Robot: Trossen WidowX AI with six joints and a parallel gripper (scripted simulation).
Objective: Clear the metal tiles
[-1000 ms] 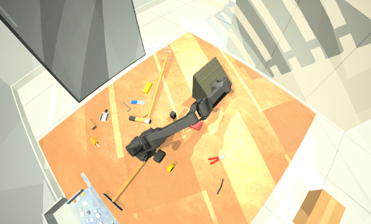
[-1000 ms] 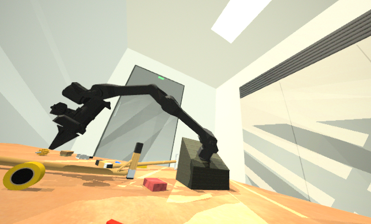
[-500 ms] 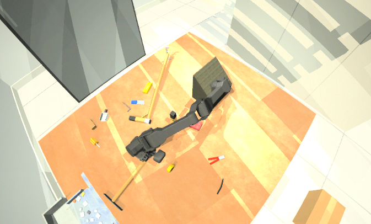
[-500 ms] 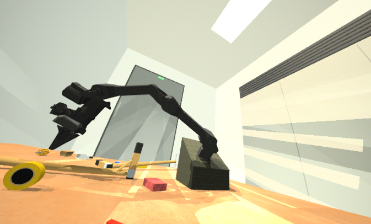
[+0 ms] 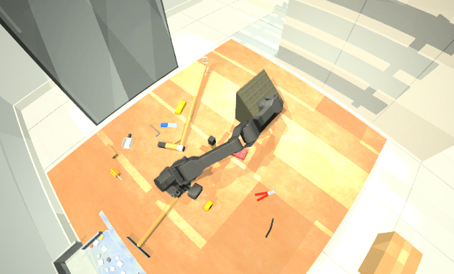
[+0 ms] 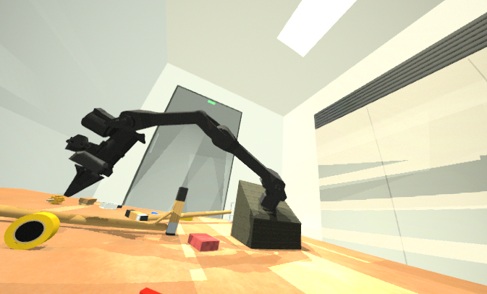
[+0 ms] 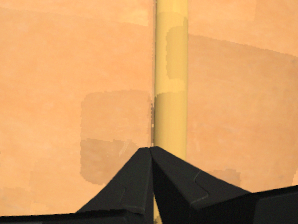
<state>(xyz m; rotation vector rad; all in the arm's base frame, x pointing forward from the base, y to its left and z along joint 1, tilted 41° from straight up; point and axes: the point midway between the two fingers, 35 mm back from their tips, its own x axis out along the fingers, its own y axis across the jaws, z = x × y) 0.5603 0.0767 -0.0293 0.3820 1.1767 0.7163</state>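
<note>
Now: gripper tip 2 cm short of the long scraper and 1 cm to the left of it. From my gripper tip the other things lie so: yellow screwdriver (21 cm ahead, 32 cm to the right, 5 cm below); then red block (34 cm behind, 2 cm to the left, 6 cm below); then yellow tape roll (5 cm behind, 12 cm to the left, 4 cm below).
</note>
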